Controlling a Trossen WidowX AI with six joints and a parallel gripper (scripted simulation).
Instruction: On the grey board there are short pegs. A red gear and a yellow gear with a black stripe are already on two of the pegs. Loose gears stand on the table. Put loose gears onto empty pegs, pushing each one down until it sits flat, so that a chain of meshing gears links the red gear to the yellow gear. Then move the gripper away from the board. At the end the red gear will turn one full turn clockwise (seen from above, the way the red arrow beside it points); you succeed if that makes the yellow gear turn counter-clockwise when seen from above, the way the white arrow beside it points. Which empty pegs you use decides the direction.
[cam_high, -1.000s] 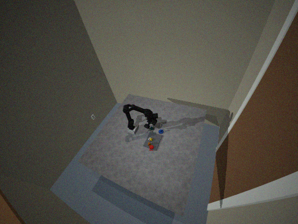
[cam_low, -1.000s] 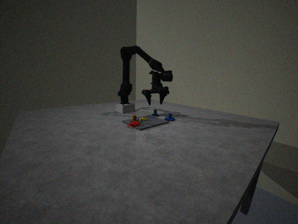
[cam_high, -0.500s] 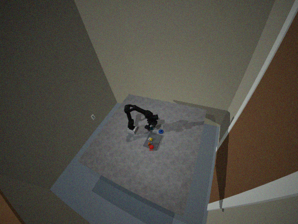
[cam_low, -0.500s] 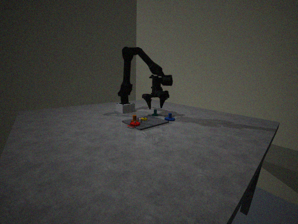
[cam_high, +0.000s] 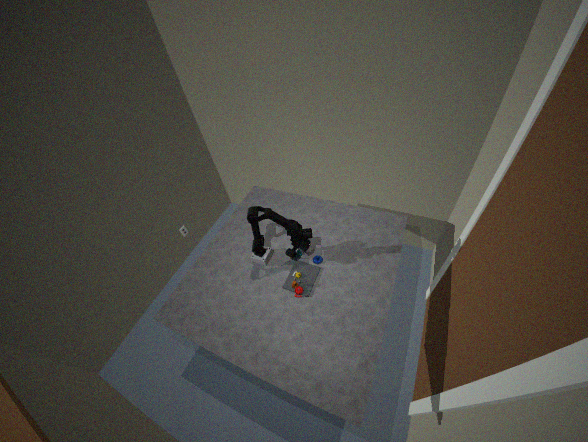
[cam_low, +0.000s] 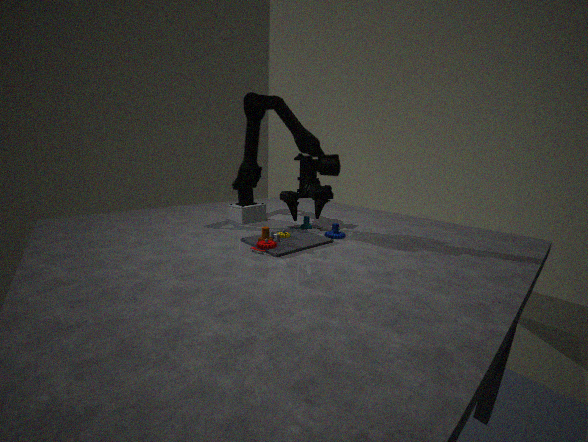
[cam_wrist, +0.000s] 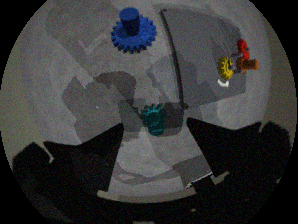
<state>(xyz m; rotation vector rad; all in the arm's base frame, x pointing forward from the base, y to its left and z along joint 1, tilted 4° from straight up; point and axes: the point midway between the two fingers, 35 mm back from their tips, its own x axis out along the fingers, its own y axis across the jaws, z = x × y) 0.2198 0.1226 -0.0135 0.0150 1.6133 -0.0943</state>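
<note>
The orange gear is 90 mm ahead of my gripper tip and 210 mm to the right of it. The rest, counted from my gripper tip: small teal gear (10 mm below); then yellow gear (70 mm ahead, 140 mm to the right, 10 mm below); then blue gear (130 mm ahead, 10 mm to the left, 10 mm below).
</note>
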